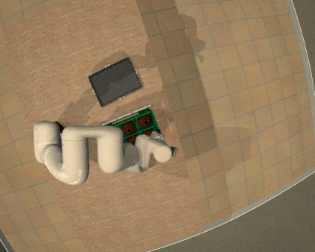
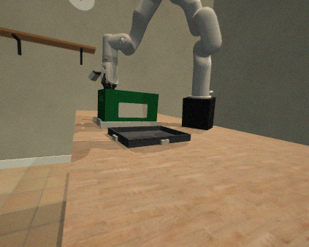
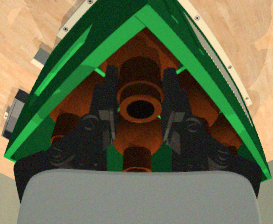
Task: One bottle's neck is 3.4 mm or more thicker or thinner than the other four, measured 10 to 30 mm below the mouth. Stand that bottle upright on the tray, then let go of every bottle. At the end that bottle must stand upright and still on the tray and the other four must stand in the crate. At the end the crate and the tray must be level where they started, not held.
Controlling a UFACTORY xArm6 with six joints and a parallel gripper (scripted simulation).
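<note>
Now: the green crate 80 mm behind my hand, 50 mm to the left of it and 70 mm below it. From my hand the other things lie so: brown bottle (80 mm behind, 90 mm to the left, 70 mm below); then tray (40 mm behind, 340 mm to the left, 150 mm below).
</note>
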